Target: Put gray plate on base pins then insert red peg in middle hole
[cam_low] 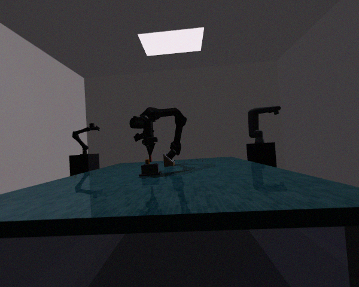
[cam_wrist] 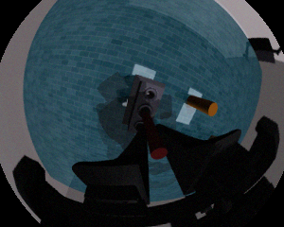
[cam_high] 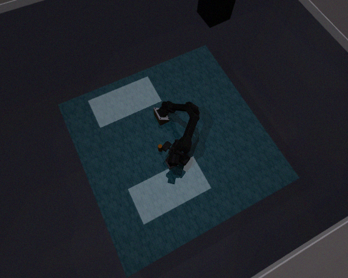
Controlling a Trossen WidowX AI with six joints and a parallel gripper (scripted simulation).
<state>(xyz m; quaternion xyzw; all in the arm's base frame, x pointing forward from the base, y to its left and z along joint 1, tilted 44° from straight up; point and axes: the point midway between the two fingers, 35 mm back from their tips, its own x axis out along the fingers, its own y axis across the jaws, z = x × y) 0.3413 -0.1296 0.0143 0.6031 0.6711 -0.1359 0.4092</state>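
My gripper tip is now right at the red peg. Round my gripper tip: gray plate (70 mm below); dark flat base (100 mm below); orange cylinder (130 mm behind, 50 mm to the right, 70 mm below).
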